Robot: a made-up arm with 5 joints.
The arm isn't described. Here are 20 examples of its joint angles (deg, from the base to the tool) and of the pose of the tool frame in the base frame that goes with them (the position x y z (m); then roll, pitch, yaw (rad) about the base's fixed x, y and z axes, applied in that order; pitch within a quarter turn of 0, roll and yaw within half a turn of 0).
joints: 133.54 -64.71 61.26 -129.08 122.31
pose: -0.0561 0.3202 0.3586 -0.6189 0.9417 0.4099
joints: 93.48 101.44 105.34 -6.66 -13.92
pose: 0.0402 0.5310 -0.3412 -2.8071 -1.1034 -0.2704
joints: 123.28 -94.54 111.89 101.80 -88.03
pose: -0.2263 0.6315 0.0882 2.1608 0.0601 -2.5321
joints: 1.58 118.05 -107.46 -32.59 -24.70
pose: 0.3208 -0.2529 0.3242 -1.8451 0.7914 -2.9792
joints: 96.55 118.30 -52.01 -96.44 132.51
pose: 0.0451 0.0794 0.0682 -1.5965 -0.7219 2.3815
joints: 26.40 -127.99 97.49 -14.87 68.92
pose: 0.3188 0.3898 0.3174 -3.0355 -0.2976 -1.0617
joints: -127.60 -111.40 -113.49 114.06 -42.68
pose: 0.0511 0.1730 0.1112 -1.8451 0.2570 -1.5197
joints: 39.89 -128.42 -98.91 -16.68 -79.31
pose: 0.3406 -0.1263 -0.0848 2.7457 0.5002 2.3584
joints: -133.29 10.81 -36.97 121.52 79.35
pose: -0.3510 0.2026 0.1581 0.0488 1.1967 -0.8036
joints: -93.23 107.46 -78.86 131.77 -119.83
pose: 0.0964 0.0353 -0.0902 2.2970 0.6929 2.6847
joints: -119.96 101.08 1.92 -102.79 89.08
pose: -0.1667 -0.0306 -0.0851 -2.9524 -0.1776 -0.5198
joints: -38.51 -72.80 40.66 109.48 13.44
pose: 0.3325 -0.3848 0.5307 1.3602 0.5602 2.5627
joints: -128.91 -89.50 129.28 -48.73 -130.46
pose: -0.4479 -0.2298 0.4303 -0.2170 -0.7033 -0.5390
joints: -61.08 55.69 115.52 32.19 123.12
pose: 0.0978 -0.5464 0.0112 -1.4828 0.7940 -0.2147
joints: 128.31 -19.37 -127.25 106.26 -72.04
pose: 0.0504 -0.1082 0.0377 -1.0494 -1.2056 2.8726
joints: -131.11 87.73 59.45 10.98 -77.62
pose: -0.2294 -0.1721 -0.4765 2.7895 -0.2429 2.4981
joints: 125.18 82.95 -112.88 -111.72 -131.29
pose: -0.1992 0.2454 0.0441 -2.2785 0.3764 1.1436
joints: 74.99 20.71 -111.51 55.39 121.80
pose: 0.0374 0.0470 0.1623 2.8821 0.6948 -3.0112
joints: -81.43 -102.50 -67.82 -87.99 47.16
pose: 0.0548 -0.1746 0.0594 1.4081 -0.4453 2.5334
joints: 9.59 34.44 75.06 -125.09 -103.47
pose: 0.1931 -0.0874 -0.0148 1.0076 -1.1267 -1.7591
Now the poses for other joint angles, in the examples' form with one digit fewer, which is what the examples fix.
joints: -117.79 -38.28 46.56 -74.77 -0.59
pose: -0.202 0.064 0.341 -0.609 -0.306 -2.448
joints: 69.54 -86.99 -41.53 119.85 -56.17
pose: 0.123 -0.008 0.598 -0.236 0.525 2.654
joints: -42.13 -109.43 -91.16 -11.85 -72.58
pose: -0.075 -0.233 -0.149 2.927 0.042 0.903
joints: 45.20 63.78 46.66 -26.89 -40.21
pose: 0.239 -0.207 -0.285 1.405 -0.543 0.215
